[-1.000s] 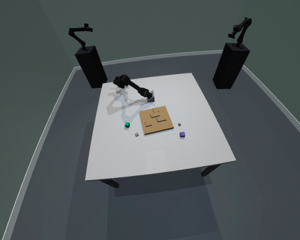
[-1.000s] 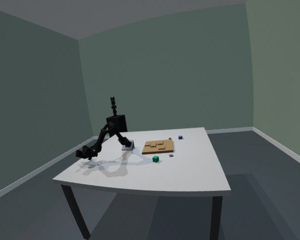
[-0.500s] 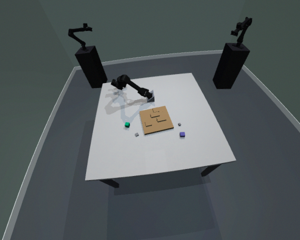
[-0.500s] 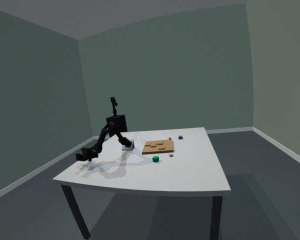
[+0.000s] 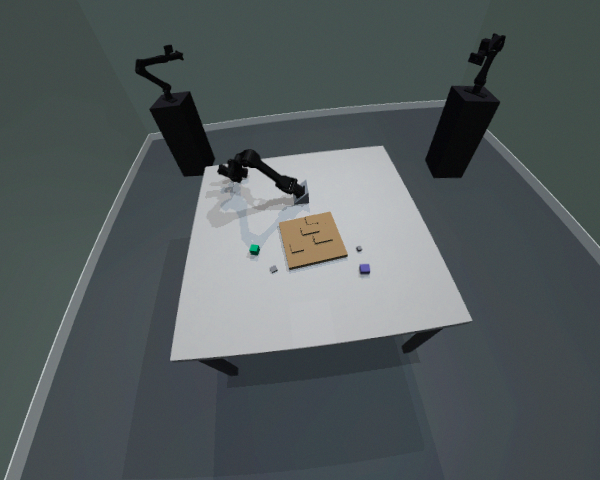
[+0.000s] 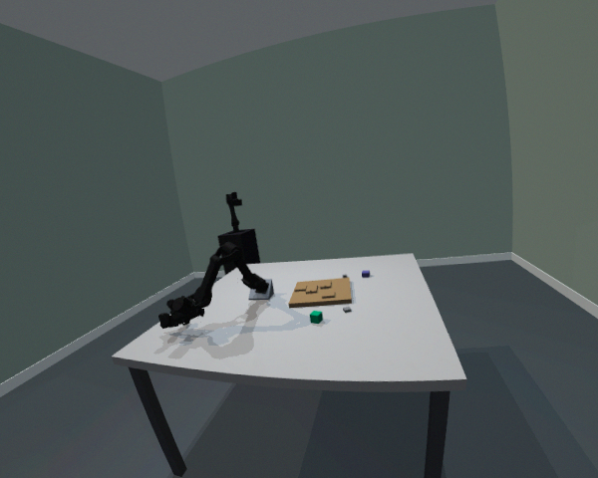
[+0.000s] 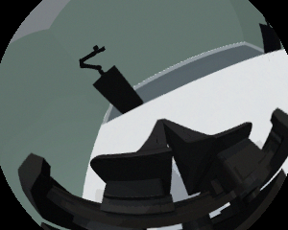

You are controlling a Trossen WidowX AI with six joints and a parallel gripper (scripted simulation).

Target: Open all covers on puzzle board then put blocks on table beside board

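The green block lies 660 mm ahead of my gripper tip, 240 mm to the left of it and 20 mm below it. From my gripper tip the other things lie so: tan puzzle board: 560 mm ahead, 500 mm to the left, 20 mm below; purple block: 780 mm to the left, 780 mm ahead, 30 mm below.
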